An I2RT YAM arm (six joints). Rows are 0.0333 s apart.
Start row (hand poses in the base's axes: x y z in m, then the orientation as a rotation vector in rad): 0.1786, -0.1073, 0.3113, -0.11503, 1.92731, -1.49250
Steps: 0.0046, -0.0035, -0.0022, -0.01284, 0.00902, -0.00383; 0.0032, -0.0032, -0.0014, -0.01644, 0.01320, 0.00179; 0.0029, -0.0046, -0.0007, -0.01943, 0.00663, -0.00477; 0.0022, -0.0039, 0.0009, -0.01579, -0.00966, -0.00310; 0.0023, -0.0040, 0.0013, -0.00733, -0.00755, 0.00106; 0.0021, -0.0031, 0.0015, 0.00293, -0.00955, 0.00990; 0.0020, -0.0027, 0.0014, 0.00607, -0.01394, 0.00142
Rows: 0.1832, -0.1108, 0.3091, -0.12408, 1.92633, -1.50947; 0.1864, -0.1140, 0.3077, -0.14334, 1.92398, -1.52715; 0.1893, -0.1186, 0.3070, -0.15260, 1.91636, -1.55067; 0.1915, -0.1225, 0.3079, -0.14878, 1.89812, -1.56617; 0.1938, -0.1265, 0.3092, -0.14685, 1.88639, -1.57103; 0.1959, -0.1296, 0.3107, -0.14694, 1.87781, -1.55968; 0.1979, -0.1323, 0.3121, -0.13434, 1.87111, -1.55012
